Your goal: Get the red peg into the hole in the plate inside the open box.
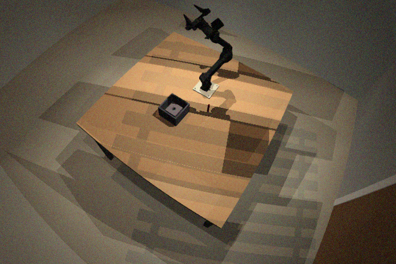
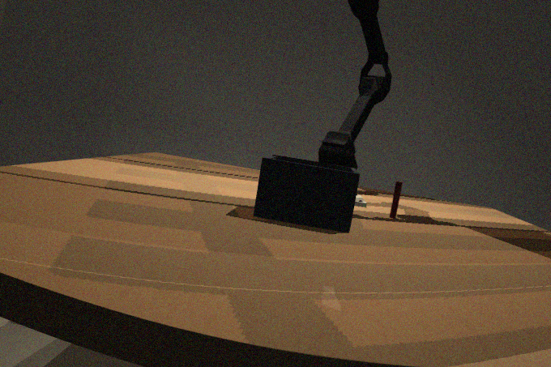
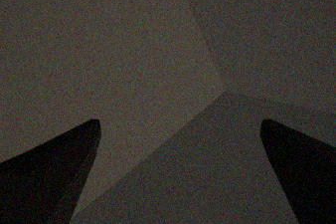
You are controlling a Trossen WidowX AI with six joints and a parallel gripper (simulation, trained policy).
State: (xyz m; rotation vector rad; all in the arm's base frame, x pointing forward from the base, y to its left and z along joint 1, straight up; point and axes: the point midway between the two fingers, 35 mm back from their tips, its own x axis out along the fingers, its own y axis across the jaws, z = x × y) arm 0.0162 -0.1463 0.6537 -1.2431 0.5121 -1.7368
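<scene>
The red peg lies 640 mm below my gripper tip, 300 mm to the left of it and 160 mm ahead of it. Also, from my gripper tip: dark box: 660 mm below, 320 mm ahead, 110 mm to the left; grey plate: 640 mm below, 320 mm ahead, 110 mm to the left.
</scene>
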